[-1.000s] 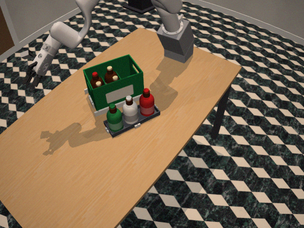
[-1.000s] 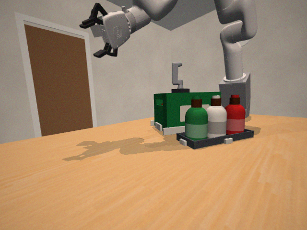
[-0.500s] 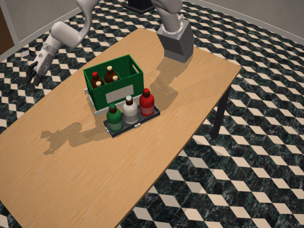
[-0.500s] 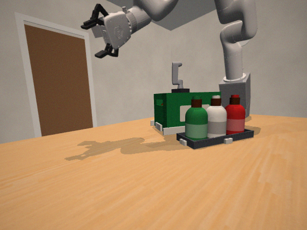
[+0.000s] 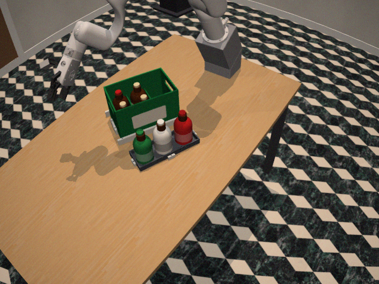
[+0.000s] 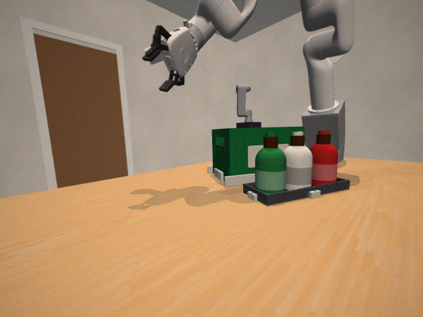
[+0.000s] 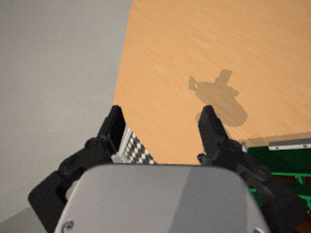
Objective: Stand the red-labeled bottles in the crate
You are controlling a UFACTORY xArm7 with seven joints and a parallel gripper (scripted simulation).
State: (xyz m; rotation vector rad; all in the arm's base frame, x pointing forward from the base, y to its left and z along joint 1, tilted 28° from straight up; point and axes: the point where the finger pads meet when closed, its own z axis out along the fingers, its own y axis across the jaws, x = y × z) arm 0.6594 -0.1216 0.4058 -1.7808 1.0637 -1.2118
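Right now my hand is 360 mm past the red-labeled bottle, 270 mm to the right of it and 240 mm above it. The rest, counted from my hand: green crate 330 mm behind, 240 mm below, 50 mm to the left; green bottle 240 mm below, 230 mm to the left, 180 mm behind; white bottle 270 mm behind, 250 mm to the left, 240 mm below.
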